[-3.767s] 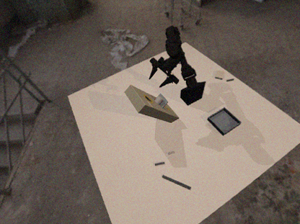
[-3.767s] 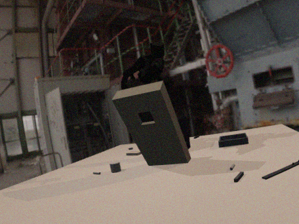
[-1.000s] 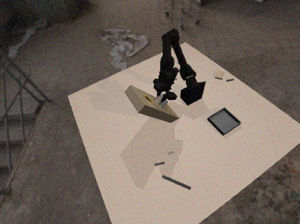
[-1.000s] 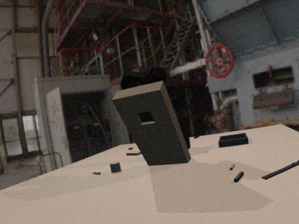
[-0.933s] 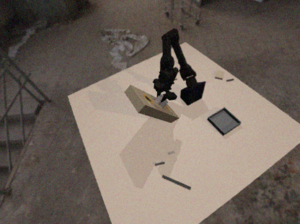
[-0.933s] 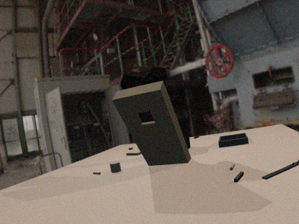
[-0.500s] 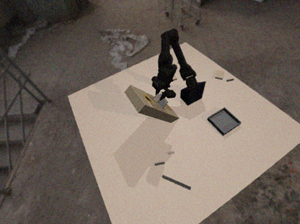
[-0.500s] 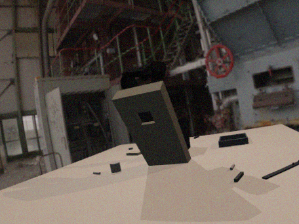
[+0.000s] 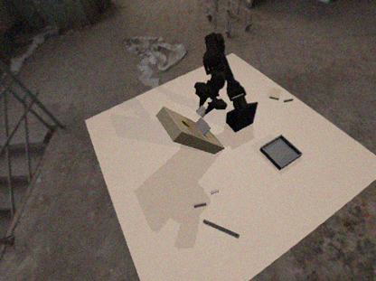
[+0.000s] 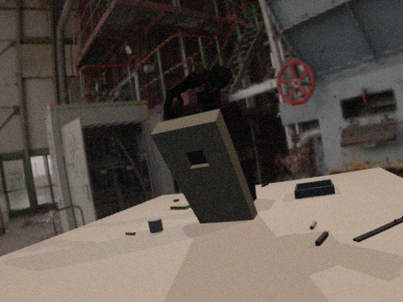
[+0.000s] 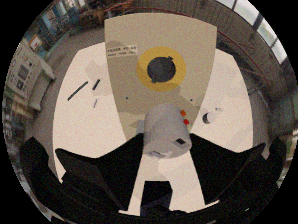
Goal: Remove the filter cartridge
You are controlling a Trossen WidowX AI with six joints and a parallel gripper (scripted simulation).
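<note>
The dark tray lies 330 mm behind my gripper tip, 270 mm below it and 260 mm to the left of it. The rest, counted from my gripper tip: tan service panel (110 mm below, 70 mm ahead, 10 mm to the left); then filter cartridge (right at my gripper tip).
</note>
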